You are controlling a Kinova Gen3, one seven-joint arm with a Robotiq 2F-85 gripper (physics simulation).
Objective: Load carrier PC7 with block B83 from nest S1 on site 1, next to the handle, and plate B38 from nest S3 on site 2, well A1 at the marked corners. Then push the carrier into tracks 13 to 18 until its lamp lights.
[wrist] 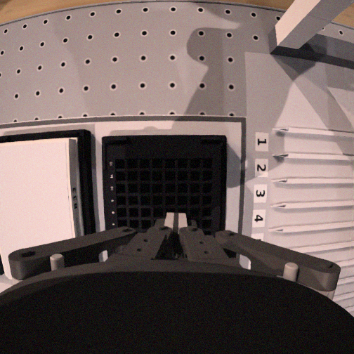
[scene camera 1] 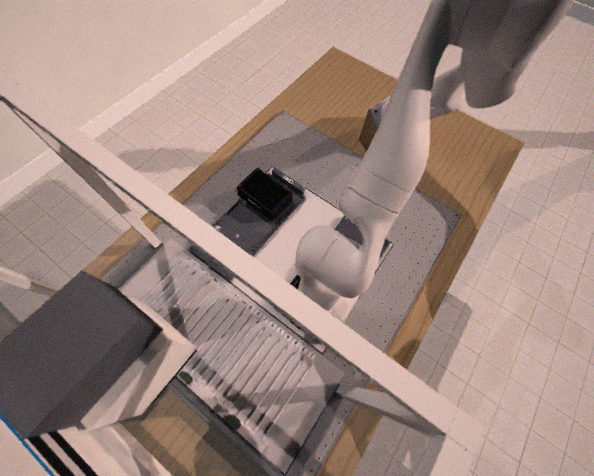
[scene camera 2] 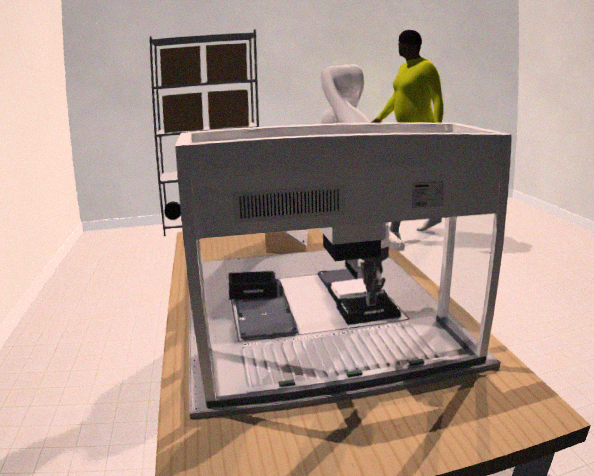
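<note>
My gripper [wrist: 175,225] [scene camera 2: 371,301] is shut, its fingertips together with nothing seen between them, above the near part of a black gridded unit [wrist: 165,170] [scene camera 2: 352,316]. Beside that unit, a white plate [wrist: 35,190] [scene camera 2: 348,288] sits in a black nest; the characters on its side are too small to read surely. A dark grey flat tray [scene camera 1: 242,230] [scene camera 2: 265,317] lies across the deck, with a raised black block [scene camera 1: 264,191] [scene camera 2: 252,285] at its far end, by a labelled strip [scene camera 1: 286,180]. I cannot tell which piece bears PC7, B83 or B38. Scene camera 1 hides the fingertips behind the arm.
Ribbed tracks [scene camera 1: 250,350] [scene camera 2: 330,352] [wrist: 315,180] run along the front, with numbers 1 to 4 readable in the wrist view. Small green marks [scene camera 2: 354,373] lie at their front edge. The analyser's hood [scene camera 2: 350,170] spans above, with a post [wrist: 305,25] at the track side.
</note>
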